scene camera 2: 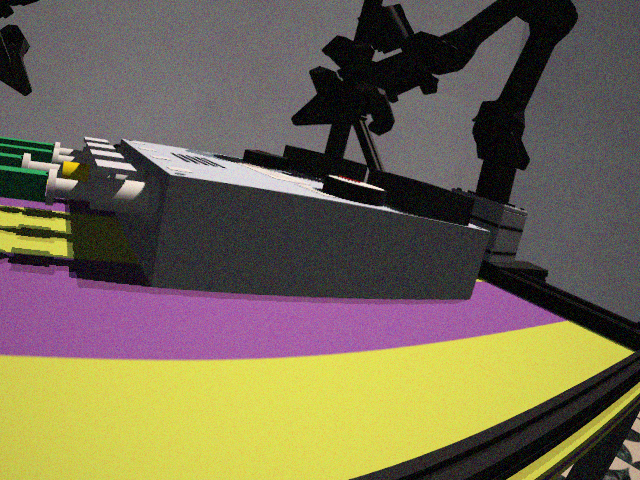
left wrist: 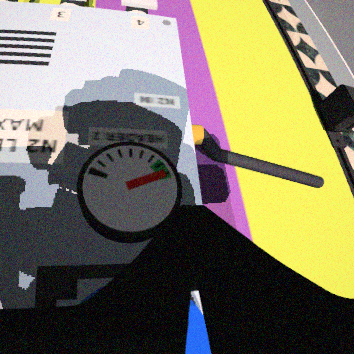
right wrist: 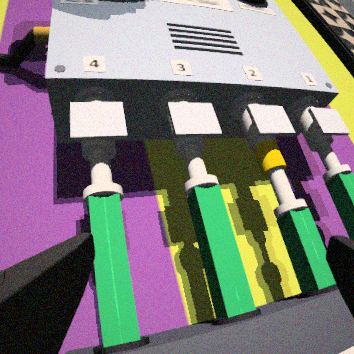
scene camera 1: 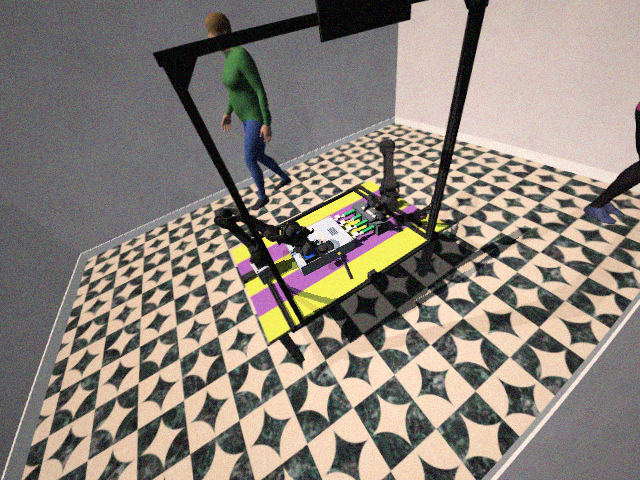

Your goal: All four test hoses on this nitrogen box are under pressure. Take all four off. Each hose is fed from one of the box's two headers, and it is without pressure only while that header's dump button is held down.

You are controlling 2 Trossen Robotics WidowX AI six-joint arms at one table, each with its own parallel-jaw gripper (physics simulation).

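Places are measured from the left arm's base along level axes (x ahead, y left, z up), in millimetres.
Where they show: left gripper, fingertip midpoint: point(scene camera 2: 293, 122) point(left wrist: 190, 216) point(scene camera 1: 317, 246); right gripper, fingertip midpoint: point(scene camera 2: 18, 80) point(right wrist: 212, 246) point(scene camera 1: 366, 217); left arm's base, link origin: point(scene camera 2: 491, 200) point(scene camera 1: 261, 263).
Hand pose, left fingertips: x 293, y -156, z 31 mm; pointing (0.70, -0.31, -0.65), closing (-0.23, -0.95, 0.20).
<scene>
Each offset is from my left fingertips to the centre of the thing. "*": to the spot under its first point.
The grey nitrogen box point(scene camera 1: 330, 229) point(scene camera 2: 309, 248) point(left wrist: 105, 63) point(right wrist: 140, 46) lies on the striped mat. Four green hoses sit in its numbered ports: hose 4 @(* dx +347, dy -47, dz -78 mm) point(right wrist: 109, 267), hose 3 @(* dx +356, dy +22, dz -78 mm) point(right wrist: 221, 246), hose 2 @(* dx +377, dy +84, dz -78 mm) point(right wrist: 305, 246) with a yellow collar @(* dx +302, dy +97, dz -78 mm) point(right wrist: 270, 156), and hose 1 @(* dx +354, dy +156, dz -85 mm) point(right wrist: 342, 197). My right gripper point(right wrist: 212, 246) point(scene camera 1: 371, 216) is open, its fingers outside hoses 4 and 2. My left gripper point(left wrist: 190, 216) point(scene camera 2: 368, 162) point(scene camera 1: 317, 248) is shut and empty, its tips down over a blue dump button @(* dx -44, dy -5, dz -46 mm) point(left wrist: 197, 330). The Header 2 gauge @(* dx +32, dy +13, dz -48 mm) point(left wrist: 129, 191) has its red needle at the green mark.
A dark inlet hose @(* dx +69, dy -144, dz -130 mm) point(left wrist: 267, 168) with a yellow fitting @(* dx +95, dy -60, dz -95 mm) point(left wrist: 197, 134) point(right wrist: 41, 35) sticks out of the box's side. A black gantry frame point(scene camera 1: 456, 119) stands over the table. A person in green point(scene camera 1: 244, 95) walks behind it.
</scene>
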